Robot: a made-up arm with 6 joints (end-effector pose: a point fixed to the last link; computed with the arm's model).
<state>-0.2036 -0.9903 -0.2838 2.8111 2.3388 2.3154</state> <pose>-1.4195 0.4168 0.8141 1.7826 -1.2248 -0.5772</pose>
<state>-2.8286 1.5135 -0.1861 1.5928 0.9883 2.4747</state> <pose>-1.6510 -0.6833 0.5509 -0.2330 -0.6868 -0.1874</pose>
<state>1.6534 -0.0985 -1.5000 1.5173 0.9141 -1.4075</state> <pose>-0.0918 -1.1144 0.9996 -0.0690 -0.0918 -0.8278</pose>
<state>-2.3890 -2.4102 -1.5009 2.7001 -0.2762 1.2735</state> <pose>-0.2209 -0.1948 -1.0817 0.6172 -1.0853 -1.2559</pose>
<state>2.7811 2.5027 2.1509 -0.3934 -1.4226 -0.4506</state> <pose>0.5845 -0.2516 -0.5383 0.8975 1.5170 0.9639</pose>
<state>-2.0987 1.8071 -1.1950 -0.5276 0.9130 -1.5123</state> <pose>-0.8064 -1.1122 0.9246 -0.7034 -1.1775 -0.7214</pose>
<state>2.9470 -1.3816 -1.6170 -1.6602 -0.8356 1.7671</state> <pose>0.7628 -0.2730 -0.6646 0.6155 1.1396 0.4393</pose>
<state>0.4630 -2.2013 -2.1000 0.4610 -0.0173 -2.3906</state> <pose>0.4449 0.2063 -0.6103 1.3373 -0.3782 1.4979</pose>
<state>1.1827 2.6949 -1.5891 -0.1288 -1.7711 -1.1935</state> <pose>0.4198 1.0301 0.2712 -0.5249 1.1769 -0.9590</pose>
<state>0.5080 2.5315 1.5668 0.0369 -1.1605 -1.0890</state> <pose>-0.3596 -0.2163 -1.0749 1.6337 -0.1479 0.1606</pose>
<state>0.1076 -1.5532 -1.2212 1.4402 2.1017 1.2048</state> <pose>-1.0662 0.0787 -0.5201 -1.9679 0.4920 -1.8413</pose>
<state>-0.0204 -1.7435 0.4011 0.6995 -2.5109 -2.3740</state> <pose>-1.5683 -0.0587 0.3174 0.5288 0.4927 1.0550</pose>
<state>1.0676 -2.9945 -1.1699 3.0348 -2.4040 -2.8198</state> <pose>0.2158 0.5485 -0.9519 0.0920 -0.4470 -0.4614</pose>
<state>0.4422 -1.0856 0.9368 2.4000 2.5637 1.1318</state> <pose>-0.7946 -0.2471 1.4643 1.8022 0.4613 -0.1916</pose>
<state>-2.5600 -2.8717 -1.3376 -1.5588 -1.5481 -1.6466</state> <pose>-0.5227 -0.5323 -0.8209 0.1192 -0.4162 0.5473</pose>
